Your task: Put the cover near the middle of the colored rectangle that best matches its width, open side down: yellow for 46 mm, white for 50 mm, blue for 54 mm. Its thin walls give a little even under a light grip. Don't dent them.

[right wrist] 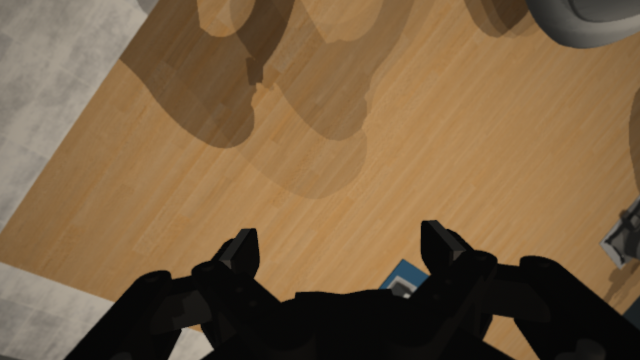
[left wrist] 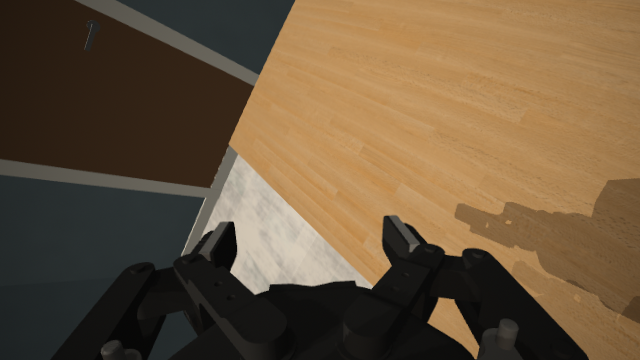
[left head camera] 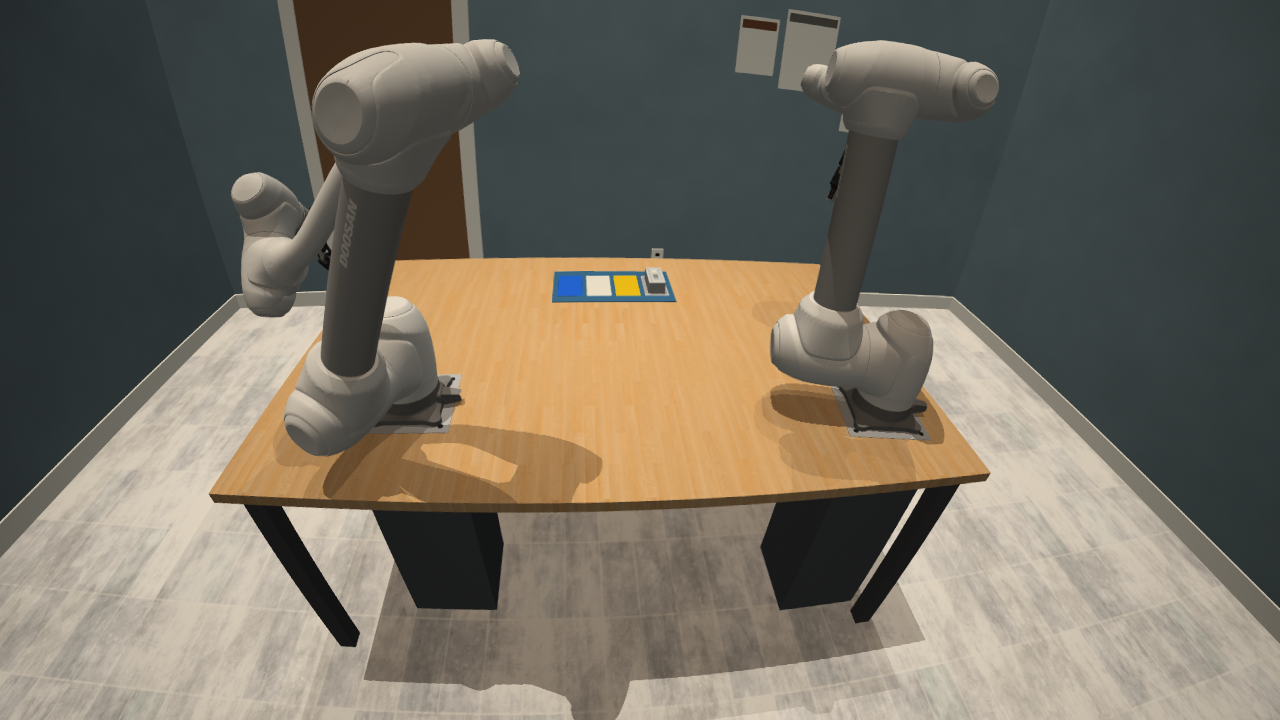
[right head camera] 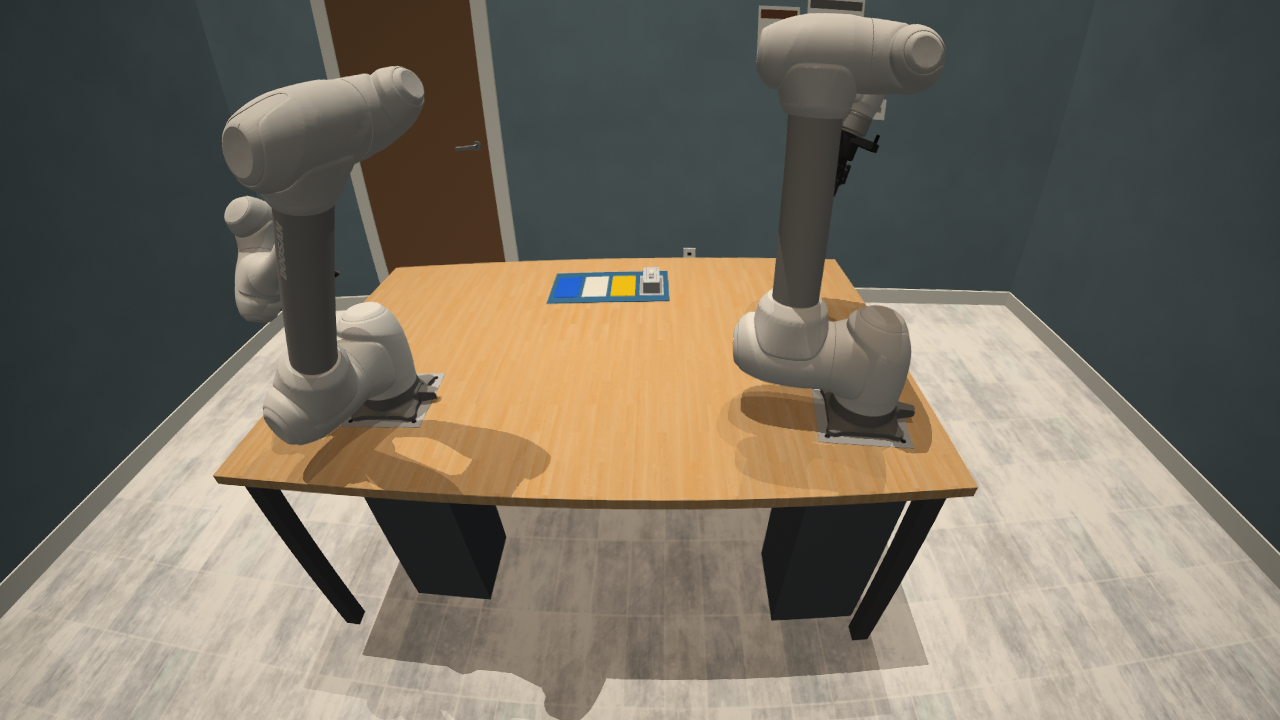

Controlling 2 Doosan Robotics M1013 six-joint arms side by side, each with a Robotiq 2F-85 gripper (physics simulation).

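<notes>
A small light-grey cover [left head camera: 655, 275] [right head camera: 650, 274] stands on a darker block at the right end of a blue board [left head camera: 613, 299] [right head camera: 608, 299] [right wrist: 404, 265]. To its left on the board lie a yellow rectangle [left head camera: 626, 285] [right head camera: 622, 285], a white rectangle [left head camera: 598, 285] [right head camera: 595, 286] and a blue rectangle [left head camera: 570, 285] [right head camera: 567, 286]. The cover's width cannot be told. My left gripper [left wrist: 309, 233] is open and empty above the table's far left side. My right gripper [right wrist: 338, 241] is open and empty, high over the right side; its fingers and body hide most of the board in the right wrist view.
The wooden table [left head camera: 608, 385] [right head camera: 590, 385] carries both arm bases, the left base [left head camera: 407, 416] and the right base [left head camera: 881, 420], near its side edges. The board lies near the far edge. A door [right head camera: 411, 134] and the wall stand behind the table.
</notes>
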